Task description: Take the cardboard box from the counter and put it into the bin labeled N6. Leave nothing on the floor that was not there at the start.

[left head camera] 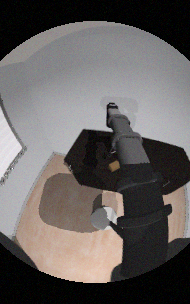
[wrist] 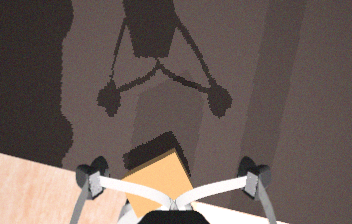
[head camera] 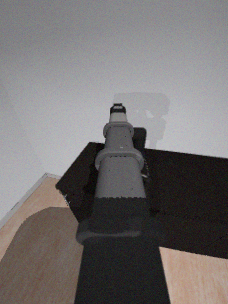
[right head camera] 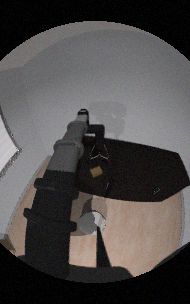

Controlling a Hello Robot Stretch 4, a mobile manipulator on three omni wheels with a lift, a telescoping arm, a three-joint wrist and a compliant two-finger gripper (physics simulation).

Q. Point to a cardboard box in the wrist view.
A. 166, 173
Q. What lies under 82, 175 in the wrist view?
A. My gripper.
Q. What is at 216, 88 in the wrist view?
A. A dark counter.
